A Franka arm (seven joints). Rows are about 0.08 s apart.
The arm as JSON. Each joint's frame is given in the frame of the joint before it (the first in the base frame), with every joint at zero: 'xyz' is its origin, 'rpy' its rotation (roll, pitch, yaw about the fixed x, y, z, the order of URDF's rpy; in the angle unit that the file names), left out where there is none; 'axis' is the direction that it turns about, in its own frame. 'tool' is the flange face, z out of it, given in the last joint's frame.
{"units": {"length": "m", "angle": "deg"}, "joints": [
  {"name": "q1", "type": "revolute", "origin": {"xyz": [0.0, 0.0, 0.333]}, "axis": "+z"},
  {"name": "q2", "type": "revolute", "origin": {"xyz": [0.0, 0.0, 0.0]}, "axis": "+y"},
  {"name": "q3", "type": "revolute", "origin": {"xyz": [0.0, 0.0, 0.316]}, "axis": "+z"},
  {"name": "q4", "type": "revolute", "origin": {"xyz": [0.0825, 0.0, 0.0]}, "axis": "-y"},
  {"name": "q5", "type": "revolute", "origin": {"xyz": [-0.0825, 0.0, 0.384]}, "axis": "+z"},
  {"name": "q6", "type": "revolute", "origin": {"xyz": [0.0, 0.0, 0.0]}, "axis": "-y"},
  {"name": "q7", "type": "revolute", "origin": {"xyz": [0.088, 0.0, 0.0]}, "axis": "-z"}
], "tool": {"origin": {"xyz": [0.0, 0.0, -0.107], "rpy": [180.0, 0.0, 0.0]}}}
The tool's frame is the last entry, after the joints.
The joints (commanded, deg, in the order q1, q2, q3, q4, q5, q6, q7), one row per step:
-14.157 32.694 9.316 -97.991 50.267 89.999 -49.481
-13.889 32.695 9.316 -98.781 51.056 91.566 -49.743
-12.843 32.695 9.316 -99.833 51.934 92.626 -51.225
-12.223 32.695 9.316 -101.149 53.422 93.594 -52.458
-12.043 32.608 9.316 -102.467 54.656 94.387 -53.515
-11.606 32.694 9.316 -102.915 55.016 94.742 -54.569
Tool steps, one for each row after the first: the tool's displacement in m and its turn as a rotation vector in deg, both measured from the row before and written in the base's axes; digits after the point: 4 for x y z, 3 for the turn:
-0.0003 0.0024 -0.0050 -0.118 -0.278 -1.067
-0.0031 0.0116 -0.0063 0.605 -0.784 0.502
-0.0041 0.0079 -0.0072 1.009 -0.246 -0.381
-0.0045 0.0031 -0.0065 0.802 -0.075 -0.641
-0.0020 0.0048 -0.0035 0.392 -0.559 0.411

